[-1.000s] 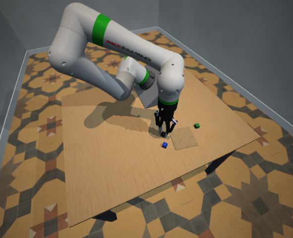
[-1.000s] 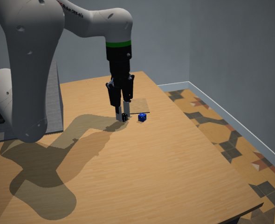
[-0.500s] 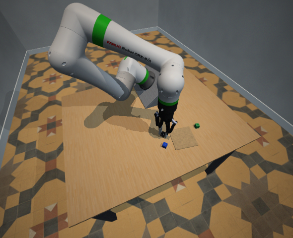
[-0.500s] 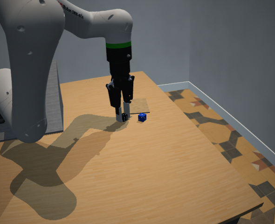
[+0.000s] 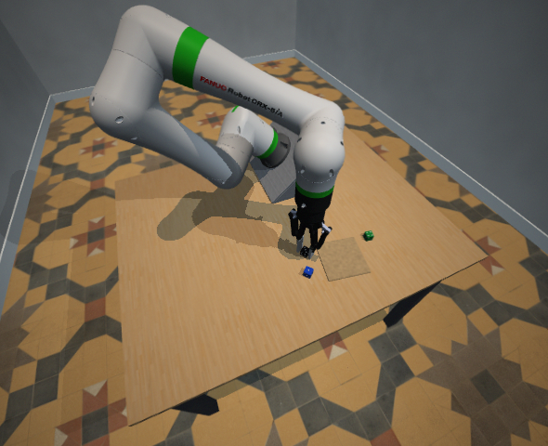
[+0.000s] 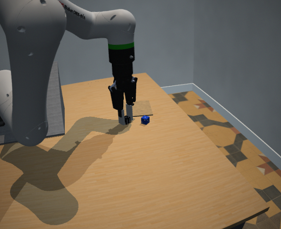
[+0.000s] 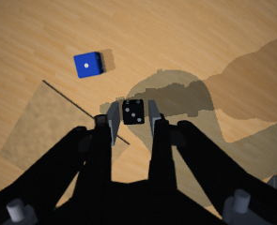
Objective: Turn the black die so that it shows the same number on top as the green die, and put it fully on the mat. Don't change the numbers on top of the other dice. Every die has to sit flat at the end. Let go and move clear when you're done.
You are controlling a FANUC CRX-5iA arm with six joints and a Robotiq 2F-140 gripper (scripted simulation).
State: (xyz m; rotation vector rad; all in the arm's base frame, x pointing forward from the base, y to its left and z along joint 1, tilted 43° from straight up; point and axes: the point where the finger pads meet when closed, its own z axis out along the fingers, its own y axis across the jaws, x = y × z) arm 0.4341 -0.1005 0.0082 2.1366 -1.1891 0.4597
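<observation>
The black die is 20 mm below my hand. Also, from my hand: green die: 30 mm ahead, 230 mm to the left, 20 mm below; tan mat: 60 mm ahead, 100 mm to the left, 30 mm below; blue die: 70 mm ahead, 30 mm to the right, 20 mm below.
</observation>
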